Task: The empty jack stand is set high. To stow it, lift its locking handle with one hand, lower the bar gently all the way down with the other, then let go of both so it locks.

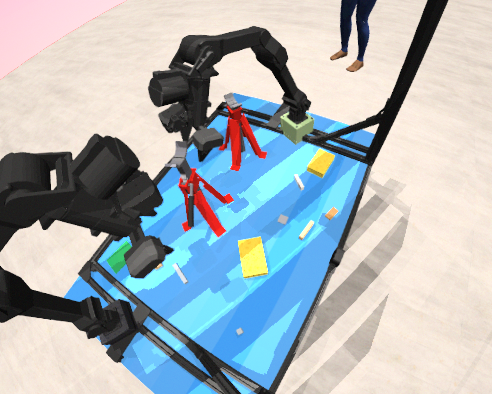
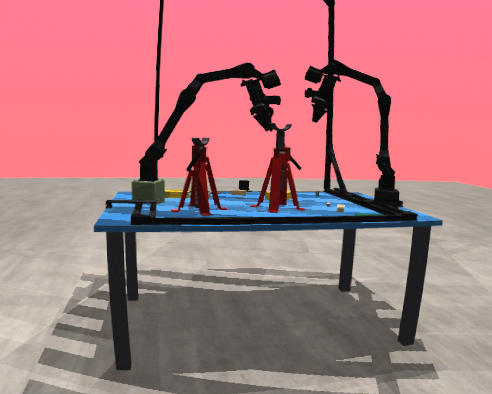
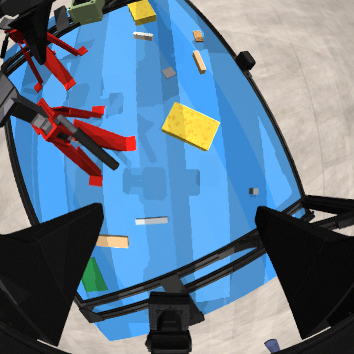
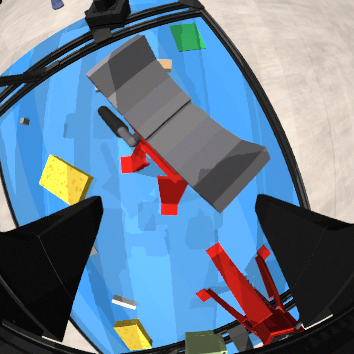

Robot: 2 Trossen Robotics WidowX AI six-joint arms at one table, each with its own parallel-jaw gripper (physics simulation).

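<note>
The high-set jack stand is red and upright. Its grey bar stands well out of the frame, topped by an empty saddle. Its dark locking handle slopes down and outward. My right gripper is open and empty, close beside the saddle; whether it touches is unclear. My left gripper is open and empty, above and off to the handle's side.
A second red jack stand stands nearby, its saddle low. Two yellow sponges, a green piece and several small blocks lie on the blue table. Black frame rails edge the table.
</note>
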